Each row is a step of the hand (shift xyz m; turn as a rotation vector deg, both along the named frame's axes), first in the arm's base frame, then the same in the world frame.
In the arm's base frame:
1: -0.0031 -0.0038 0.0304 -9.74 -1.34 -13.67
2: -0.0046 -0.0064 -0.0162 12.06 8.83 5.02
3: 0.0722 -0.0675 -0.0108 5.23 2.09 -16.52
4: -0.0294 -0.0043 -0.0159 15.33 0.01 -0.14
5: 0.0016 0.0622 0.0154 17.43 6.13 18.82
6: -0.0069 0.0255 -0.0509 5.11 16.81 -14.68
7: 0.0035 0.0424 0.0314 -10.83 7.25 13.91
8: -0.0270 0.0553 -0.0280 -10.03 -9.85 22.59
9: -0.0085 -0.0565 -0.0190 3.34 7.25 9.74
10: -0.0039 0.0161 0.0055 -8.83 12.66 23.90
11: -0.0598 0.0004 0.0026 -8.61 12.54 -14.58
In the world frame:
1: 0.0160 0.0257 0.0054 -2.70 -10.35 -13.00
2: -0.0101 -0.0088 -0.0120 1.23 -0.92 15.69
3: -0.0885 0.0388 0.0233 -10.73 -13.76 -0.05
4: 0.0055 -0.0115 -0.0312 -8.85 0.86 12.49
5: 0.0455 -0.0272 0.0360 4.04 11.80 23.24
6: -0.0082 -0.0559 -0.0098 -0.66 -21.63 7.48
7: 0.0411 -0.0022 0.0332 18.23 5.50 -0.91
8: 0.0340 -0.0583 -0.0047 12.05 23.05 -5.63
9: -0.0401 0.0204 -0.0401 7.84 3.18 9.33
10: 0.0151 -0.0061 0.0063 25.85 9.94 6.53
11: 0.0359 -0.0021 -0.0478 4.64 -19.73 -5.74

